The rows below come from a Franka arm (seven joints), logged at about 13 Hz.
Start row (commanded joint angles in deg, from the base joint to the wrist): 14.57, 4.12, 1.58, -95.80, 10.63, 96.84, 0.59
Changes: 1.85, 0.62, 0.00, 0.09, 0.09, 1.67, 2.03; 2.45, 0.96, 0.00, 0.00, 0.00, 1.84, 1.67; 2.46, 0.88, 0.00, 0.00, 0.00, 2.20, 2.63; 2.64, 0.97, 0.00, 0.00, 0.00, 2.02, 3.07; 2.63, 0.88, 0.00, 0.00, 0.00, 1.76, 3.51; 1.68, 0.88, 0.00, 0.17, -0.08, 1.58, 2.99; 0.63, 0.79, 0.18, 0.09, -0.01, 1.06, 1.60
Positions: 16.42, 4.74, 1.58, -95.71, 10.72, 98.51, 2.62; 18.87, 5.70, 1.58, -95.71, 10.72, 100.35, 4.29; 21.33, 6.58, 1.58, -95.71, 10.72, 102.55, 6.92; 23.97, 7.55, 1.58, -95.71, 10.72, 104.57, 9.99; 26.60, 8.43, 1.58, -95.71, 10.72, 106.33, 13.50; 28.28, 9.31, 1.58, -95.54, 10.64, 107.91, 16.49; 28.91, 10.10, 1.76, -95.45, 10.63, 108.97, 18.09
